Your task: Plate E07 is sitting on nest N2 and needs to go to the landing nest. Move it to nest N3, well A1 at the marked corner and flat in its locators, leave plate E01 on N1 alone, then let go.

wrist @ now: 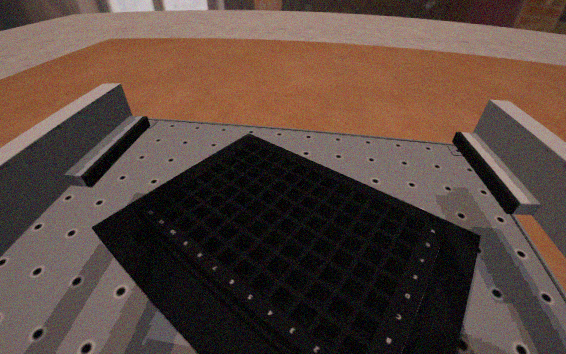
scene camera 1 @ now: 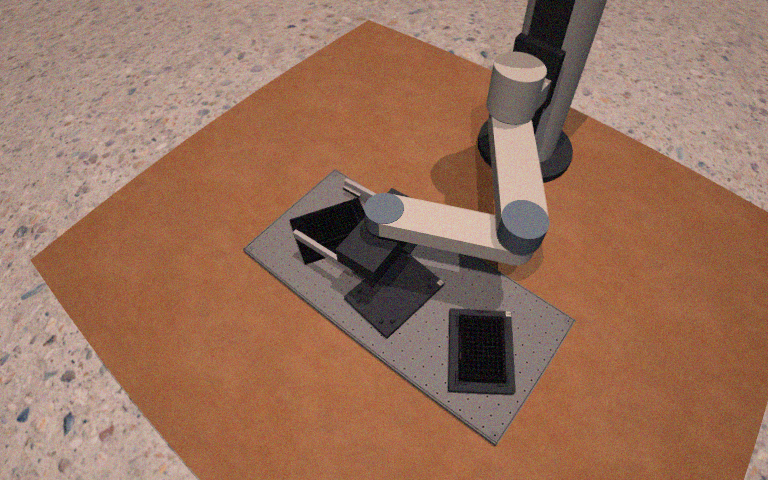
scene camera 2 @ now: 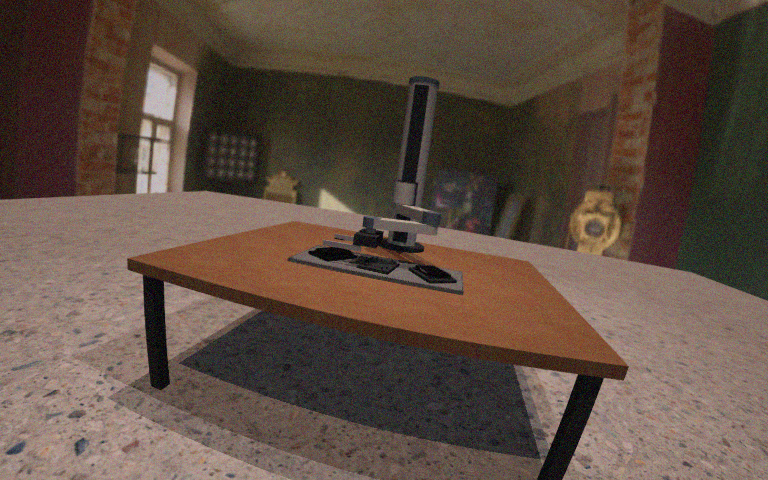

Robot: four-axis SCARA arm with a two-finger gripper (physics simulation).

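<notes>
A black well plate (scene camera 1: 331,221) (scene camera 2: 331,253) (wrist: 300,225) lies on the dark nest at the left end of the board; no plate name is legible. My gripper (scene camera 1: 321,208) (scene camera 2: 331,240) (wrist: 298,109) is open and empty above it, one finger out to each side. In the wrist view the plate is turned relative to the fingers. The middle nest (scene camera 1: 390,311) (scene camera 2: 376,263) bears no plate; it has small pins and a pale marked corner. Another black plate (scene camera 1: 482,348) (scene camera 2: 431,272) lies on the right-hand nest (scene camera 1: 453,350), which has a pale corner mark.
The nests stand on a grey perforated board (scene camera 1: 532,333) (scene camera 2: 453,287) (wrist: 345,146) on an orange-brown table (scene camera 1: 271,362) (scene camera 2: 237,271) (wrist: 280,85). The arm's column (scene camera 1: 577,62) (scene camera 2: 428,124) rises behind the board. The forearm (scene camera 1: 447,223) passes over the board's back edge.
</notes>
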